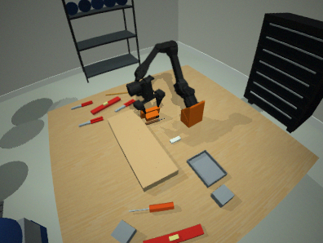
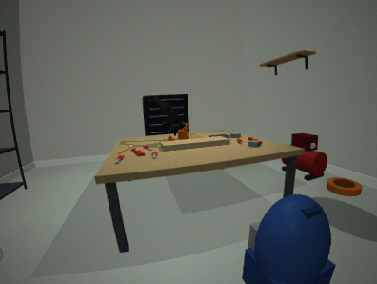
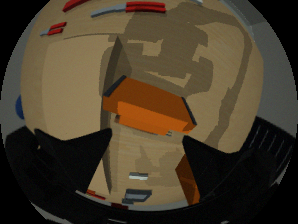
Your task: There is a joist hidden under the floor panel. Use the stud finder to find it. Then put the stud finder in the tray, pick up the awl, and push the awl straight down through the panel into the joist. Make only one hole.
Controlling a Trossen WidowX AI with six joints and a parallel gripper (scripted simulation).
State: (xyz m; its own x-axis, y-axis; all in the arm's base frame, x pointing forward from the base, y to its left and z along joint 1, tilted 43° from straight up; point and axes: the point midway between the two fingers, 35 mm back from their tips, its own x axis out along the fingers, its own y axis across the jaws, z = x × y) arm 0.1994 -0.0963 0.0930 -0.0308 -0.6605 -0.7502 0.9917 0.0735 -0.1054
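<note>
My gripper tip is now 10 mm past the orange stud finder and 50 mm above it. Round my gripper tip: indicator window (30 mm behind, 10 mm to the left, 60 mm below); grey tray (50 mm behind, 450 mm to the left, 60 mm below); awl (20 mm behind, 30 mm to the left, 70 mm below).
</note>
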